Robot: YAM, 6 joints.
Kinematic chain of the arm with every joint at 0, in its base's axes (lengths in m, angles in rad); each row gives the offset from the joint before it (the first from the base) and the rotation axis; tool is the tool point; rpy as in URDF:
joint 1: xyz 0 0 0.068 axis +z
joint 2: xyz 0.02 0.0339 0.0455 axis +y
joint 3: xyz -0.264 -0.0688 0 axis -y
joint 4: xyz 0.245 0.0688 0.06 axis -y
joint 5: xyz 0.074 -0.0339 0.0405 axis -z
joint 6: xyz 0.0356 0 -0.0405 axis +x
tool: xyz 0 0 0 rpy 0 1.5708 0
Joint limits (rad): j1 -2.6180..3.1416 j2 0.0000..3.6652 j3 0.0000..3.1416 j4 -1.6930..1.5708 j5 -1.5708..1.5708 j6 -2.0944..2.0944
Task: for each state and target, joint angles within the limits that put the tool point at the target. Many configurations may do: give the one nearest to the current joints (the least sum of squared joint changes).
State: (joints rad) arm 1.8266 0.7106 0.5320 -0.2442 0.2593 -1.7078
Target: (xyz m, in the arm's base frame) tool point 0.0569 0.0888 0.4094
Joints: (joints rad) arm 1.1531 0.5260 0.8792 -0.1408 0.4656 -1.7078
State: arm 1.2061 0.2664 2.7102 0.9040 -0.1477 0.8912
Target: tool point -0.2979 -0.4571 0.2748
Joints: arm 1.0049 0.3497 2.7483 1.2266 -0.1799 0.8912
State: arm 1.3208 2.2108 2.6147 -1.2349 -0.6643 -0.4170
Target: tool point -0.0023 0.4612 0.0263
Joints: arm 1.5294 2.7554 2.1427 -1.3462 -0.6442 -0.4170
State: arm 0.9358 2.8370 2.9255 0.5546 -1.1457 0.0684
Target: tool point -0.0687 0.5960 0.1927
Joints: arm 1.6274 3.1260 2.9859 0.8025 -1.3688 0.0684
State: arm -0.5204 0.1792 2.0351 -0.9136 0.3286 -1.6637
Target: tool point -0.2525 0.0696 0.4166
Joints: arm -0.3163 0.0316 1.7847 -1.1063 0.3553 -1.6637
